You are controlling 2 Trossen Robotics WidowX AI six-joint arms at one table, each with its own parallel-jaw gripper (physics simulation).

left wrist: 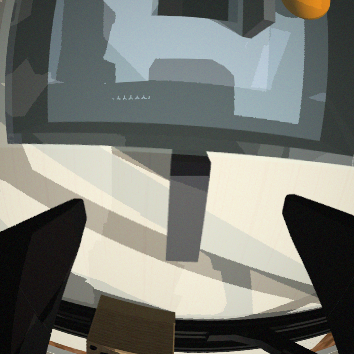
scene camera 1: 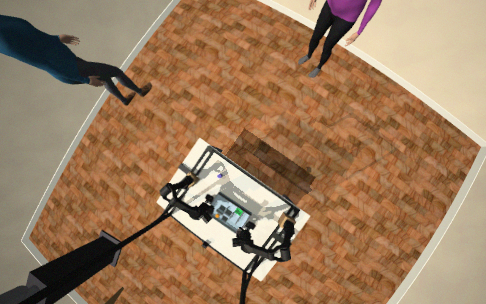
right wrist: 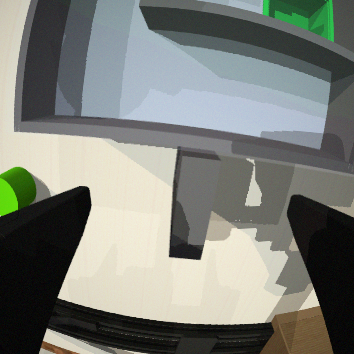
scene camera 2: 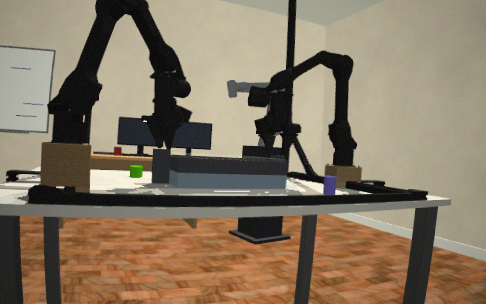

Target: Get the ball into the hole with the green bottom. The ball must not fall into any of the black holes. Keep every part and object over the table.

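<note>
A grey-walled box with a pale blue floor [scene camera 1: 236,220] [scene camera 2: 227,180] [left wrist: 175,131] [right wrist: 150,131] stands mid-table. The orange ball [scene camera 1: 217,216] [left wrist: 307,7] is inside it, beside inner walls; a black hole [left wrist: 194,9] shows nearby. The green-bottomed hole [scene camera 1: 239,212] [right wrist: 304,19] lies behind an inner wall in the right wrist view. My left gripper [scene camera 2: 269,151] [left wrist: 187,207] is open above one end handle [left wrist: 185,225], which shows between its fingers. My right gripper [scene camera 2: 165,146] [right wrist: 193,201] is open above the other end handle [right wrist: 194,200] [scene camera 2: 161,167], between its fingers.
A green cylinder [scene camera 2: 136,171] [right wrist: 19,190] is on the table near the right gripper's end of the box. A purple cylinder [scene camera 1: 220,175] [scene camera 2: 329,185] stands on the table beyond the box's other end. A black frame [scene camera 2: 225,199] runs along the table edges.
</note>
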